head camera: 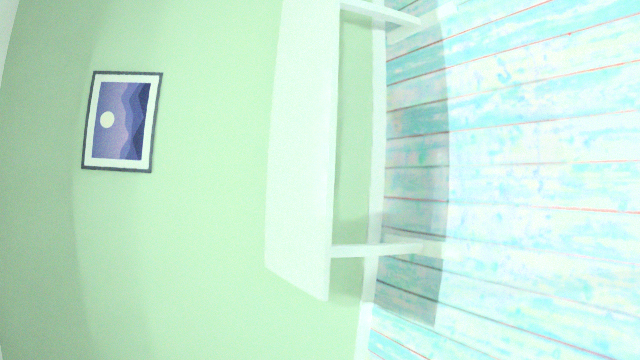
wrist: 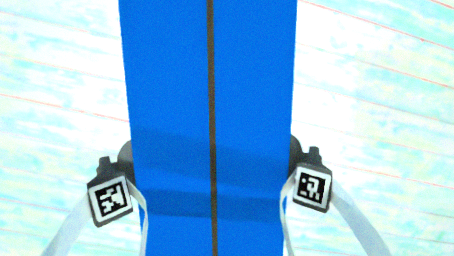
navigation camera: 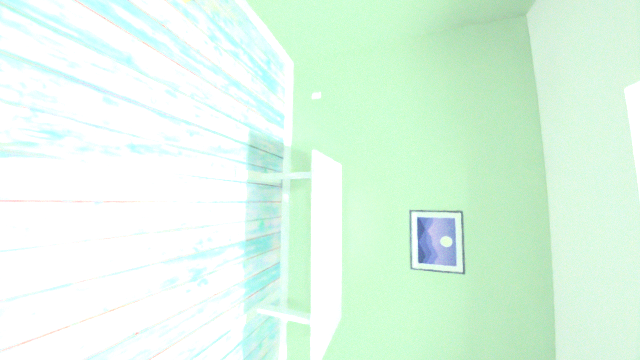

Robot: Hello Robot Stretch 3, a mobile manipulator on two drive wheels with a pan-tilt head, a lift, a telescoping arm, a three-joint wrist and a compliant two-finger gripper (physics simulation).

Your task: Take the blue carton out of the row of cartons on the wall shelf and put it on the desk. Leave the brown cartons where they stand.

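Places are measured from the robot's base along level axes (x ahead, y left, z up), in centimetres.
Pixels of known places: gripper, fingertip midpoint: (wrist: 211,154).
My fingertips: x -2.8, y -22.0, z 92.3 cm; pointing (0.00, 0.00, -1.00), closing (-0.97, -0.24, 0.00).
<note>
Behind a point stands the place of what it marks.
The blue carton (wrist: 170,100) {z 97.8, x 0.2, y -26.2 cm}, with a dark stripe along its length, fills the middle of the wrist view. My gripper (wrist: 211,154) {z 92.3, x -2.8, y -22.0 cm} is shut on it, with one fingertip pressed against each side. Planked floor shows behind the carton on both sides. The white desk (head camera: 302,150) {z 72.0, x 164.7, y -17.4 cm} (navigation camera: 326,240) {z 72.0, x 165.4, y -28.9 cm} stands against the green wall and shows sideways in the head and navigation views. The gripper and the carton do not show in those two views. The wall shelf and the brown cartons do not show in these views.
A framed picture (head camera: 121,121) {z 157.3, x 219.1, y -32.9 cm} (navigation camera: 437,242) {z 159.4, x 219.1, y -35.0 cm} hangs on the wall above the desk. The desk's legs (head camera: 380,249) {z 28.6, x 172.7, y 23.9 cm} (navigation camera: 295,175) {z 40.4, x 172.7, y 24.3 cm} reach down to the pale planked floor (head camera: 525,175) {z 0.0, x 104.2, y -10.9 cm} (navigation camera: 125,225) {z 0.0, x 66.9, y -9.7 cm}. A small white plate (navigation camera: 316,95) {z 40.2, x 223.6, y 122.6 cm} is on the wall beside the desk.
</note>
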